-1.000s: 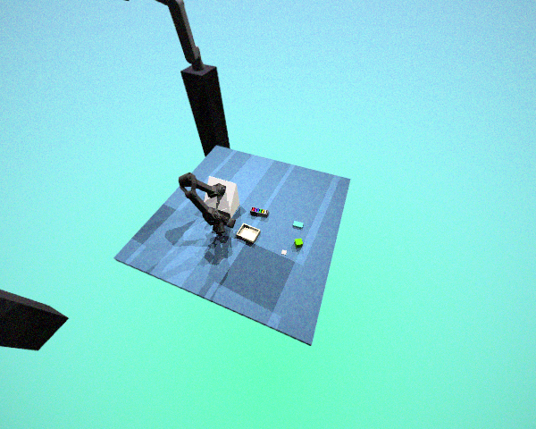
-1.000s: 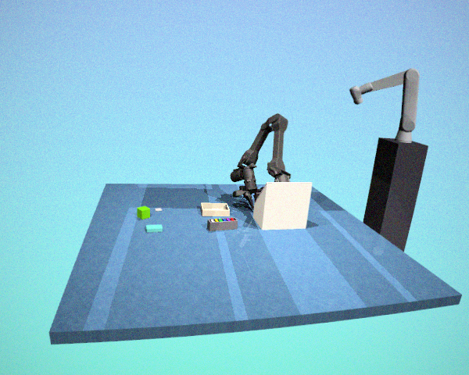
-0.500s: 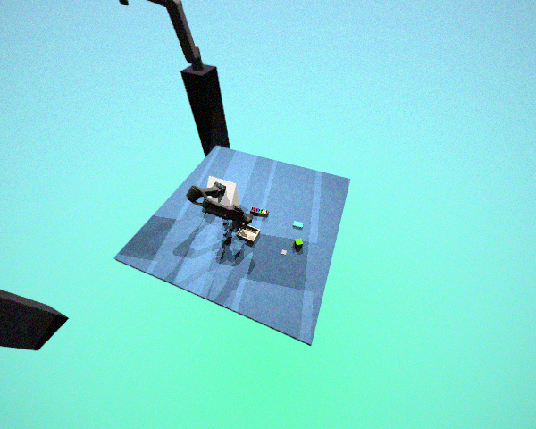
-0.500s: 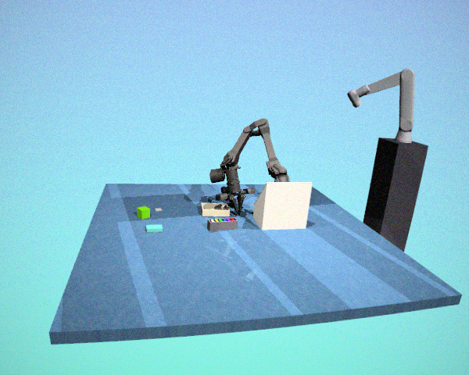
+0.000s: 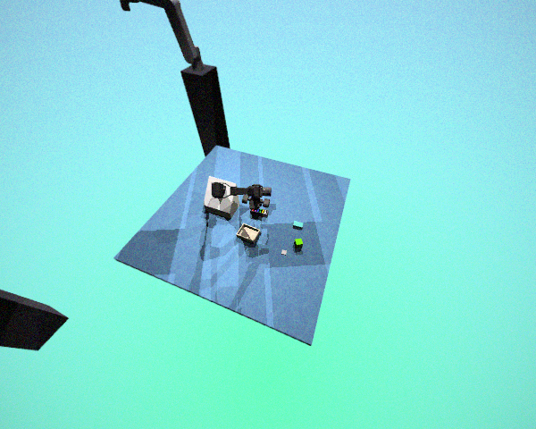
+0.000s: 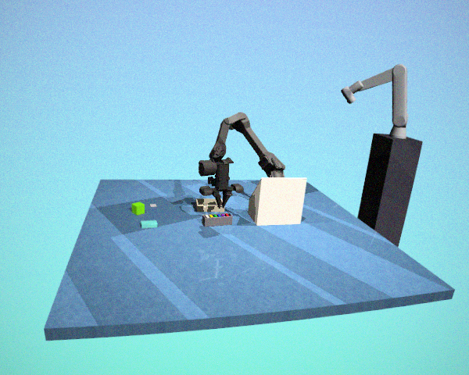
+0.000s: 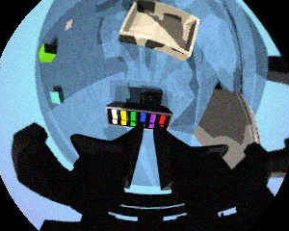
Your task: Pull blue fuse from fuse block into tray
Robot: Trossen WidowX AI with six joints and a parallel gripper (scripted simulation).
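Right now my gripper tip is 18 cm to the left of the beige tray, 7 cm above it and 3 cm short of it. Round my gripper tip: cyan block: 31 cm ahead, 6 cm below, 3 cm to the left; then green cube: 37 cm ahead, 12 cm to the right, 5 cm below.
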